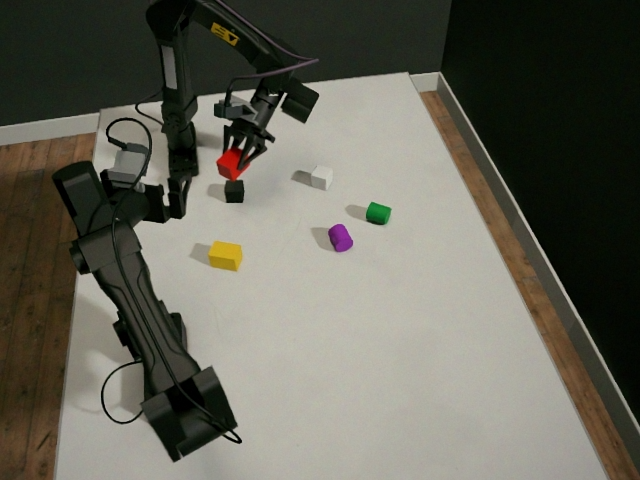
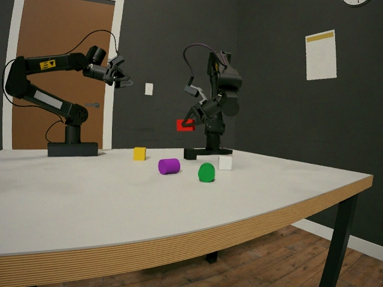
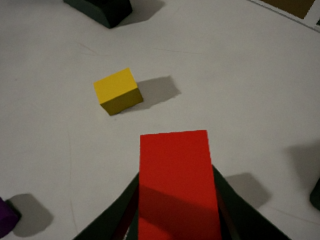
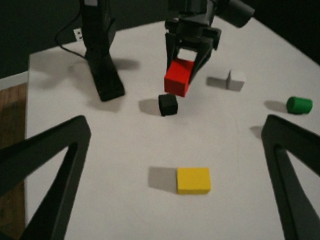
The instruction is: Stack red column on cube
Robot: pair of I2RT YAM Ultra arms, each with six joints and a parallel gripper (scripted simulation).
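My left hand is 110 mm above the black cube, 30 mm to the right of it and 10 mm past it. Round my left hand: white cube: 200 mm ahead, 110 mm below, 50 mm to the left; red column: right at my left hand; yellow block: 160 mm to the right, 110 mm below, 30 mm behind.
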